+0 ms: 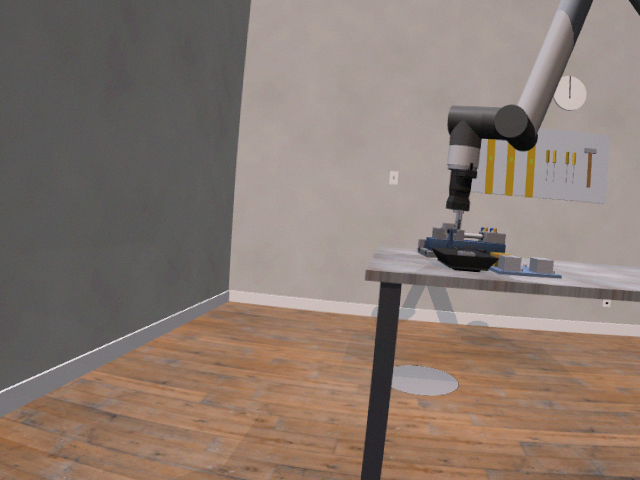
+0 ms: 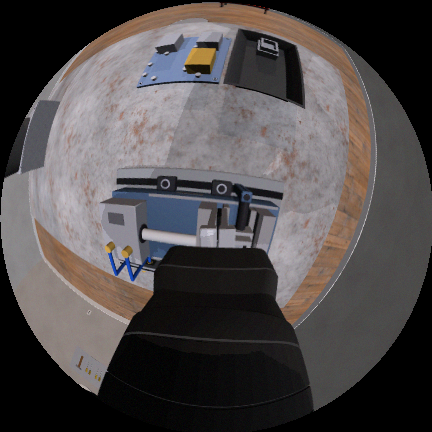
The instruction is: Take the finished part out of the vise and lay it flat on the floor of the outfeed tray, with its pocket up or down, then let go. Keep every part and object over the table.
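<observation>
My gripper points down over the vise, its fingers shut together with nothing seen between them, its tips low near the jaws. The vise has a blue base, grey jaws and a pale round rod. A small grey block shows between the jaws beside the fingers; I cannot tell whether it is the finished part. The black outfeed tray has sloped walls. A small square grey piece with a light rim lies at its far end. My gripper body hides the near side of the vise.
A blue plate with grey blocks and a yellow block lies beside the tray. A dark swing arm stands up at the vise jaws. Blue hoses with yellow ends rise at the vise's left end. The table edge runs past the tray.
</observation>
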